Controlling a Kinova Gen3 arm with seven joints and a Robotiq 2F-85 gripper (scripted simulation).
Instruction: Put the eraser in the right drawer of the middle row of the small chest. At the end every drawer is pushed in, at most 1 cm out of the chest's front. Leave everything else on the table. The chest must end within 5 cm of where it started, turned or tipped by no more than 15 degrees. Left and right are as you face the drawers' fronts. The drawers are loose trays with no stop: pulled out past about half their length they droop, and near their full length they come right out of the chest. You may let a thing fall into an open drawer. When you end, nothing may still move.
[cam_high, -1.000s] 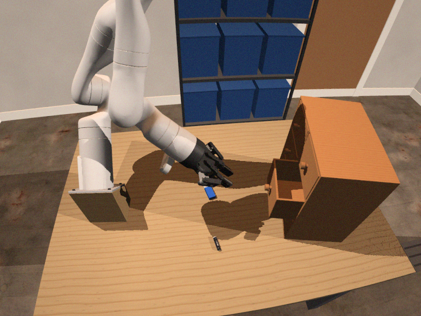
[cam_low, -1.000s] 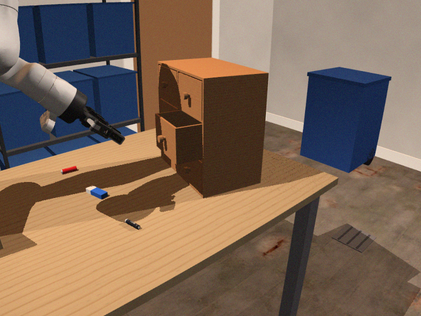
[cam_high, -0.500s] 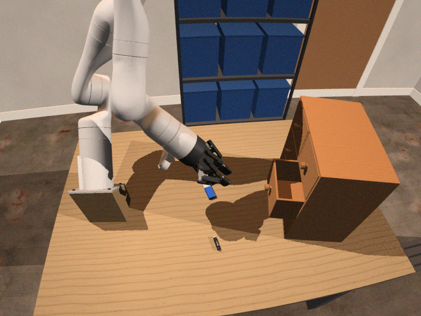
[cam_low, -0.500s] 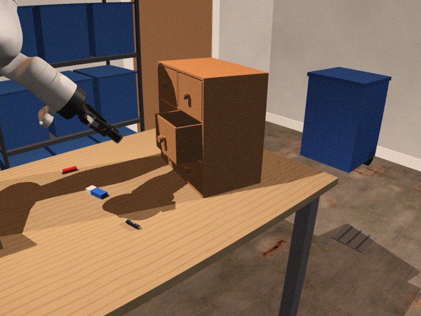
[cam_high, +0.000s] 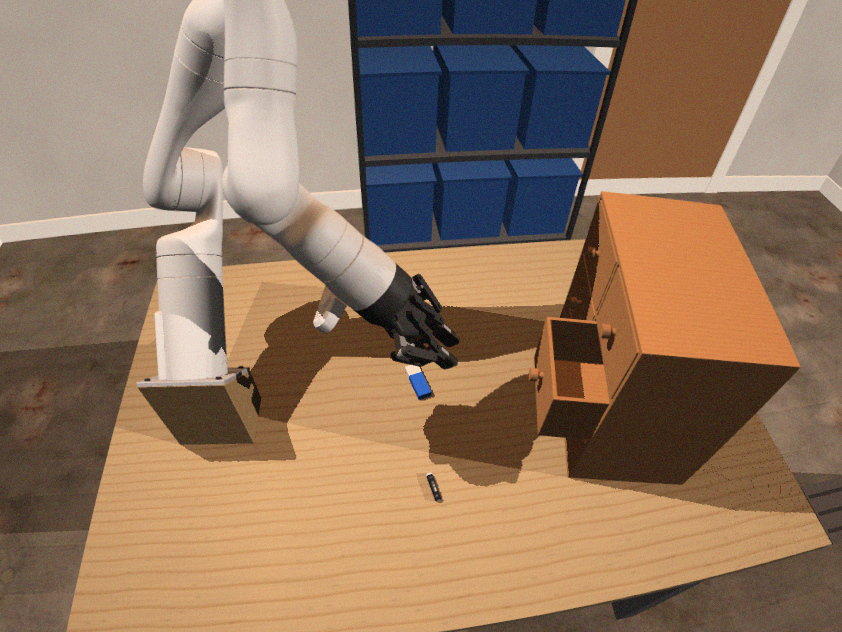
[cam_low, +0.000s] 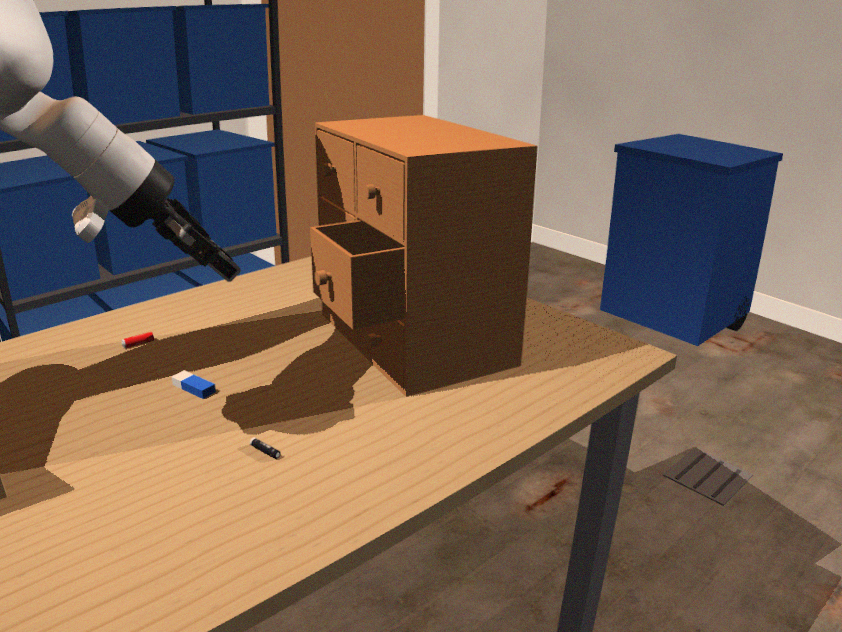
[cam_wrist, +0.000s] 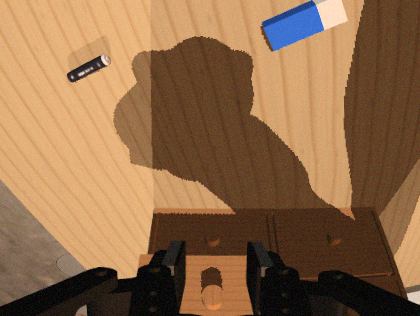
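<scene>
Now: the eraser 2 cm behind my hand, 9 cm to the left of it and 19 cm below it. Round my hand: small black cylinder 3 cm behind, 11 cm to the right, 20 cm below; red cylinder 2 cm behind, 27 cm to the left, 19 cm below.
</scene>
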